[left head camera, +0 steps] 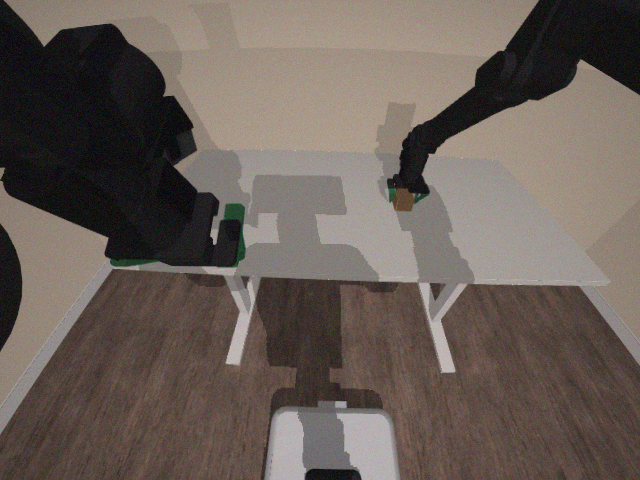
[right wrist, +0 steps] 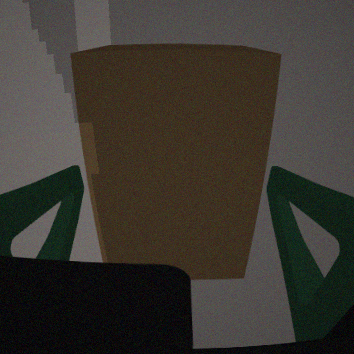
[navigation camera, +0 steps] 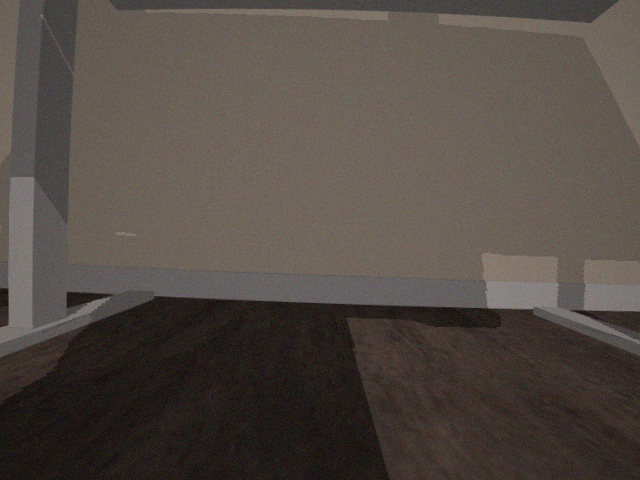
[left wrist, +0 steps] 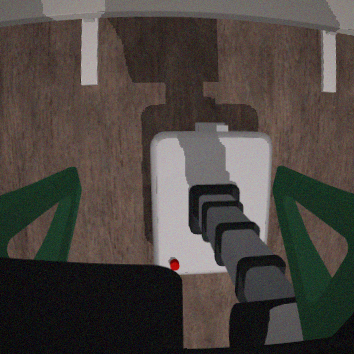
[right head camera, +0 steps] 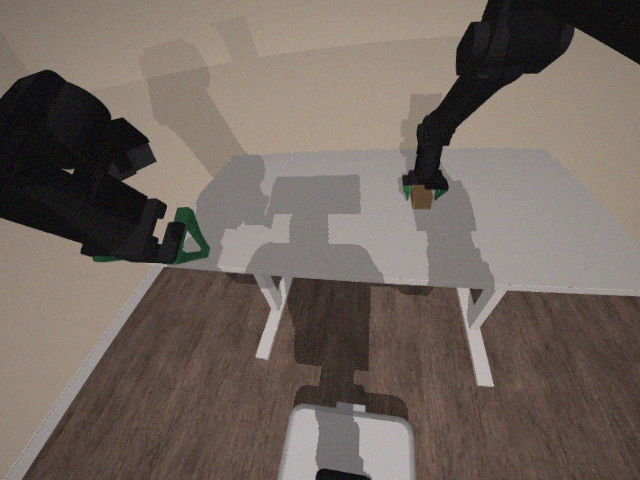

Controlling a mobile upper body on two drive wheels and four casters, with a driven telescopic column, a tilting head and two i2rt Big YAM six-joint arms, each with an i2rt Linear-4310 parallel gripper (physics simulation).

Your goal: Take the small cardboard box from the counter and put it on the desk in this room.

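Frame: origin at the left arm's base, x ahead, y left, z up, level; metres.
Seen in the pictures: left gripper, fingertip midpoint: [left head camera: 208, 253] [left wrist: 176, 177] [right head camera: 181, 252]; right gripper, fingertip midpoint: [left head camera: 402, 202] [right wrist: 174, 176] [right head camera: 420, 199].
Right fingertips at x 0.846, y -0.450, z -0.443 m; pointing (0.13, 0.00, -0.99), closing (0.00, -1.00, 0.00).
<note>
A point is followed by its place in that frame.
The small cardboard box [left head camera: 403, 200] {z -0.413, x 0.814, y -0.440 m} [right head camera: 421, 197] {z -0.412, x 0.814, y -0.443 m} [right wrist: 175, 160] {z -0.410, x 0.870, y -0.450 m} is brown and stands on the white desk [left head camera: 496, 222] {z -0.460, x 0.768, y -0.786 m} [right head camera: 522, 222] {z -0.460, x 0.754, y -0.752 m}, right of the middle in the head views. My right gripper [left head camera: 407, 194] {z -0.443, x 0.846, y -0.450 m} [right head camera: 423, 192] {z -0.443, x 0.846, y -0.450 m} [right wrist: 174, 176] {z -0.443, x 0.846, y -0.450 m} is open around the box, with a finger on either side of it. The right wrist view shows a gap between each green fingertip and the box. My left gripper [left wrist: 176, 177] {z -0.150, x 0.315, y -0.012 m} is open and empty, at the left in the head views, high near the desk's front left corner. The counter does not show in these views.
The desk's white legs [left head camera: 240, 335] [right head camera: 478, 356] [navigation camera: 49, 248] {z -1.236, x 0.905, y 0.308 m} reach down to the wooden floor. A beige wall [left head camera: 310, 103] {z -0.247, x 1.319, y -0.090 m} [navigation camera: 310, 155] {z -0.937, x 1.320, y -0.178 m} stands behind the desk. My own white base [left head camera: 361, 439] {z -1.150, x 0.204, y -0.341 m} [right head camera: 385, 439] {z -1.150, x 0.231, y -0.373 m} [left wrist: 170, 200] {z -1.150, x 0.038, y -0.044 m} is in front of the desk.
</note>
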